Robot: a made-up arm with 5 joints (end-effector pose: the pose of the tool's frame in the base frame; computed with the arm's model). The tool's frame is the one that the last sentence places.
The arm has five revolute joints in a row. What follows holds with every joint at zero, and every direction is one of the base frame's.
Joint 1 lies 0.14 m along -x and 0.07 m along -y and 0.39 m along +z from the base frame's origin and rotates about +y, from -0.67 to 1.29 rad.
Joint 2 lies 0.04 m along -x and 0.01 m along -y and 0.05 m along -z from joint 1 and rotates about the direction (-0.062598, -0.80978, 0.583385), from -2.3 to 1.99 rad.
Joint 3 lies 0.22 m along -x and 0.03 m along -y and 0.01 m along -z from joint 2 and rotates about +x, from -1.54 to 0.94 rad.
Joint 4 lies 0.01 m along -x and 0.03 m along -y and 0.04 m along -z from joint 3 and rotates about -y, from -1.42 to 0.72 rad.
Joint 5 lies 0.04 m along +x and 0.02 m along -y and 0.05 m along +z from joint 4 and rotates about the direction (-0.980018, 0.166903, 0.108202), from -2.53 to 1.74 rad.
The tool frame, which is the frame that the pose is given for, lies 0.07 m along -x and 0.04 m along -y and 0.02 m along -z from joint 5; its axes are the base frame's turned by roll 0.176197, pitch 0.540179 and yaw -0.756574 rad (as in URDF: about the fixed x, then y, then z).
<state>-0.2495 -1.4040 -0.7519 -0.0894 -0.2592</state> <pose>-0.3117 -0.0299 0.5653 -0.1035 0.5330 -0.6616 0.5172</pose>
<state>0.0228 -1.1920 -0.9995 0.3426 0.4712</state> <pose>-0.2697 -0.0279 0.6185 -0.5484 0.3725 -0.3695 0.6511</pose>
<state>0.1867 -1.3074 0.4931 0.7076 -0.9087</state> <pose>-0.3106 0.0512 0.5473 0.5837 0.0693 -0.7031 0.4001</pose>
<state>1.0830 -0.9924 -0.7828 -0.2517 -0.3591</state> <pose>-0.0928 -0.0524 0.6527 -0.4554 0.7170 -0.4858 0.2062</pose>
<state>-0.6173 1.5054 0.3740 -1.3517 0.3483</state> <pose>-0.0107 -0.2620 0.2936 -0.3086 -0.1499 -0.0800 0.9359</pose>
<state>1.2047 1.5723 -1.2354 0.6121 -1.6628</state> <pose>-0.3306 -0.2803 0.3031 0.4483 0.2290 0.4008 0.7655</pose>
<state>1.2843 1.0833 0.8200 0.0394 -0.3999</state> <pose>-0.4166 -0.2537 0.3819 0.5957 0.6441 -0.1033 0.4686</pose>
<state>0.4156 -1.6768 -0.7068 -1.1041 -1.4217</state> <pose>-0.1265 0.0151 0.5750 0.1895 -0.3144 0.8921 0.2633</pose>
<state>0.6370 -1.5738 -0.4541 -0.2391 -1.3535</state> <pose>-0.1178 0.0260 0.5973 0.0572 0.4024 -0.9135 0.0173</pose>
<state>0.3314 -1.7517 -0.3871 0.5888 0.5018</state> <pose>-0.1071 -0.0182 0.6482 -0.4399 0.5948 -0.5108 0.4379</pose>
